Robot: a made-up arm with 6 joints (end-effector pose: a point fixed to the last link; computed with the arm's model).
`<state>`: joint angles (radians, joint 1 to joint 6).
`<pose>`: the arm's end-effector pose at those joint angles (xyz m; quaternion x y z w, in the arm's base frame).
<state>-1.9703 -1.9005 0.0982 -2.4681 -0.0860 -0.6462</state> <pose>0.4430 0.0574 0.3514 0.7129 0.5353 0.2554 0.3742</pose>
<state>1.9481 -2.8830 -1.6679 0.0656 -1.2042 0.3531</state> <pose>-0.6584 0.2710 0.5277 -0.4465 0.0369 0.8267 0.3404</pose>
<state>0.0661 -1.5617 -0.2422 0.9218 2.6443 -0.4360</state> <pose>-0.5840 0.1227 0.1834 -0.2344 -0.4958 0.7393 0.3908</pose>
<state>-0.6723 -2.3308 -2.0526 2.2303 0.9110 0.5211</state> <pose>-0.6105 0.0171 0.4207 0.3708 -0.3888 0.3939 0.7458</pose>
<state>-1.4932 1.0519 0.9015 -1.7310 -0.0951 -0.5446</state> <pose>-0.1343 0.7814 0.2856 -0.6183 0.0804 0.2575 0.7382</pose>
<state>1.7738 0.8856 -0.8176 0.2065 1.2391 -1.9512</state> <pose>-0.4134 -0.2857 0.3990 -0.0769 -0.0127 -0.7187 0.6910</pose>
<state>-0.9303 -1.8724 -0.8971 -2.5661 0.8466 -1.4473</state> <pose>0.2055 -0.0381 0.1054 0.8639 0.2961 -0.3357 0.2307</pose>
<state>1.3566 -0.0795 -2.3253 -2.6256 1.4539 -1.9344</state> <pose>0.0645 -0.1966 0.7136 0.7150 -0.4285 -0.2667 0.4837</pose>
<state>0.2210 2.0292 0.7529 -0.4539 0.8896 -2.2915</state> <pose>0.1457 0.2733 0.7817 -0.2642 -0.5783 0.5142 0.5756</pose>
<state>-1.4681 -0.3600 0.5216 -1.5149 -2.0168 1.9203</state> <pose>0.1767 0.1290 -0.0990 -0.4459 -0.8823 -0.0272 0.1486</pose>
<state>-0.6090 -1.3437 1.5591 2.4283 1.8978 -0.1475</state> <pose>0.0001 -0.0016 0.0797 -0.6206 0.1048 -0.3987 0.6670</pose>
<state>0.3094 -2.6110 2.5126 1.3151 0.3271 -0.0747</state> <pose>-0.4054 -0.1619 0.3335 0.9314 -0.1637 -0.2033 0.2538</pose>
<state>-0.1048 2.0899 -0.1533 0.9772 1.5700 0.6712</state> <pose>-0.0238 0.3737 0.8862 0.0808 0.6113 0.1731 0.7680</pose>
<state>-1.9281 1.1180 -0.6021 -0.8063 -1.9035 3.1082</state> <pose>0.1383 0.5821 0.5928 0.4029 -0.5895 -0.6104 0.3427</pose>
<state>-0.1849 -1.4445 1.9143 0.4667 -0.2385 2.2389</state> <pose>-0.0315 0.4532 0.4109 0.3330 -0.8863 -0.2951 0.1283</pose>
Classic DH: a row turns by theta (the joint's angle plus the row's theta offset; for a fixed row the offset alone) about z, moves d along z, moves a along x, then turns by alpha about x. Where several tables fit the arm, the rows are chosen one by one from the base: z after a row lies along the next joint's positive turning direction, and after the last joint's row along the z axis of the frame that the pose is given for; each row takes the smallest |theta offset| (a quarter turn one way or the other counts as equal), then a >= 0, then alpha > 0; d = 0 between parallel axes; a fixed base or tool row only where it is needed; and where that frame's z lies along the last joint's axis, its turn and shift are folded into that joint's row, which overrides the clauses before.
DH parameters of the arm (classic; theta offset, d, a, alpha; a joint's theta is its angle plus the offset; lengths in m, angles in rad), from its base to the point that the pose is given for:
base (fixed): -0.5227 0 -0.2083 3.1416
joint 1: -0.5227 -0.4699 0.0092 -1.5708
joint 2: -1.5708 0.0324 0.0635 -1.5708
joint 3: -0.5353 0.3887 0.1814 -0.1537
joint 4: -1.1206 -0.1652 -0.1563 -1.6542
joint 5: 0.1503 0.2884 -0.0724 -1.5125
joint 6: -0.6483 0.1357 -0.07 2.2375
tool (fixed): 0.4249 0.1164 0 0

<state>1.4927 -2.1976 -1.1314 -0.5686 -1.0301 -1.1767</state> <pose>-0.6218 0.1945 0.5290 -0.1089 -0.2809 -0.8891 0.3447</pose>
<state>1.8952 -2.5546 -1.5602 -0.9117 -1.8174 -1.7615</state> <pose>-0.4873 0.2257 0.2600 0.0523 0.0137 -0.7569 0.6513</pose>
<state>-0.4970 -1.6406 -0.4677 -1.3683 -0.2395 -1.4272</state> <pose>-0.2358 -0.4579 0.3642 0.5604 -0.6136 -0.2117 0.5144</pose>
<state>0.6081 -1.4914 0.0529 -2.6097 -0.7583 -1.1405</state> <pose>-0.5481 -0.1974 0.3433 0.4736 -0.6069 -0.2527 0.5862</pose>
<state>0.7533 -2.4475 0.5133 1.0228 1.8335 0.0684</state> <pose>-0.2105 0.5683 0.3711 -0.4164 -0.0261 -0.0303 0.9083</pose>
